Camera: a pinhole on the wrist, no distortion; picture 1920 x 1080 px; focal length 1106.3 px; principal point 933.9 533.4 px. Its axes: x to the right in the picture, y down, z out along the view. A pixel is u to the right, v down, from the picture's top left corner.
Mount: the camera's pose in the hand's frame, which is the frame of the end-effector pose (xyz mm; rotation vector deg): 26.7 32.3 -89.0 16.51 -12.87 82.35
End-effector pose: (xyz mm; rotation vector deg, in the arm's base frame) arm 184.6 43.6 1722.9 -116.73 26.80 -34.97
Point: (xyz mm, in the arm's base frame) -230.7 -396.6 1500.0
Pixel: behind the camera
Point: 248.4 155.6 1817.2
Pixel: 326 559
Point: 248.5 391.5 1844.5
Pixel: 327 872
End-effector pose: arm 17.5 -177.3 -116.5 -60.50 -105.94 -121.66
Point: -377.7 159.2 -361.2
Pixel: outside the picture
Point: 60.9 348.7 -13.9
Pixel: 1248 253
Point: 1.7 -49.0 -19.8
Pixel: 1417 119
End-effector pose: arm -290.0 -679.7 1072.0 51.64 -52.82 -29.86
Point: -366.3 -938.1 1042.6
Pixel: 614 135
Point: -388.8 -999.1 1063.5
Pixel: 684 74
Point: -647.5 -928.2 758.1
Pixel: 304 855
